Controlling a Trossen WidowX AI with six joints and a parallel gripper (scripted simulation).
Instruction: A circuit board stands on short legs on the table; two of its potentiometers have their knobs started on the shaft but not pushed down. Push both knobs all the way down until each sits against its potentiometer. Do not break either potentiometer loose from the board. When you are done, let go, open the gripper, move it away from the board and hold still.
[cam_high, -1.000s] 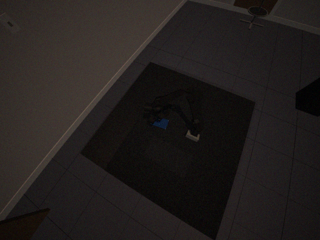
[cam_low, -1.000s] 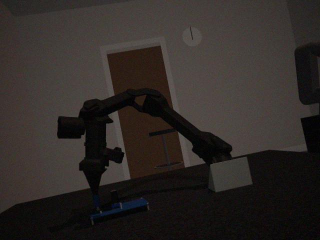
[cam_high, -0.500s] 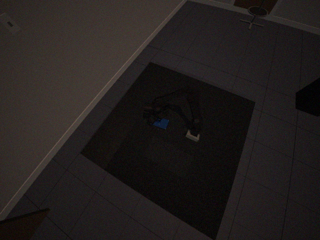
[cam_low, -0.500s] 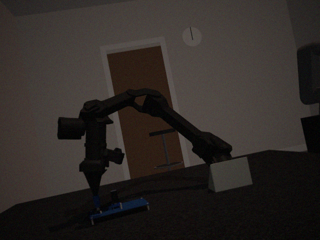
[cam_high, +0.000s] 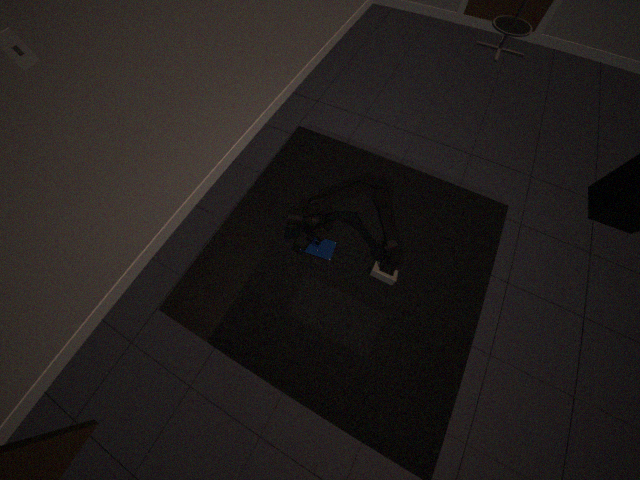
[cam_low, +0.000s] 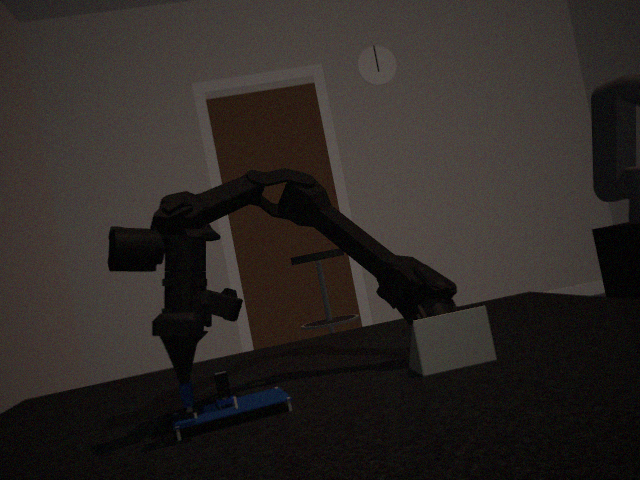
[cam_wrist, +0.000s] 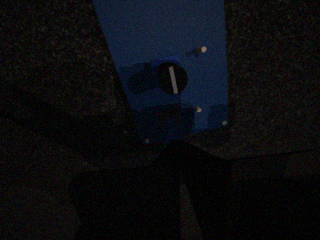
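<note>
The blue knob lies 2 cm below my gripper tip. From my gripper tip the other things lie so: dark knob 5 cm behind, 1 cm below.
</note>
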